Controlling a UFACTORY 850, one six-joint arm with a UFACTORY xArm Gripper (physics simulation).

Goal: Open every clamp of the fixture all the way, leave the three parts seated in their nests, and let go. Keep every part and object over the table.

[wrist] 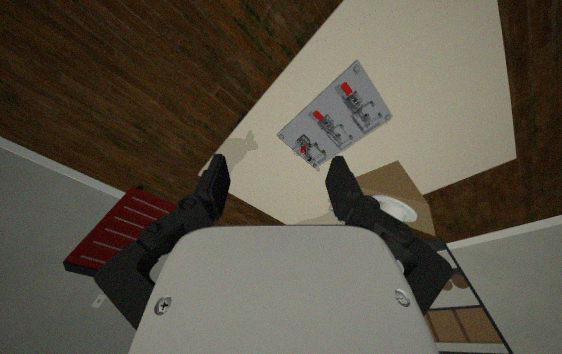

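The grey fixture plate (327, 103) lies on the table, beyond the fingertips and right of centre in the wrist view. It carries three metal clamps in a row. The upper right clamp (354, 101) and the middle clamp (326, 123) have red handles pointing to the upper left. The lower left clamp (304, 141) shows a short red handle end close to its body. How far each clamp is open is too small to tell. The grey parts and nests beside the clamps cannot be told apart clearly. My gripper (278, 168) is open and empty, high above the table and apart from the fixture.
The cream table (440, 85) extends around the fixture. A brown block (390, 177) with a white round base (400, 207) is at the right, partly behind a finger. A red slatted object (112, 227) is lower left, a shelf with brown boxes (472, 325) lower right.
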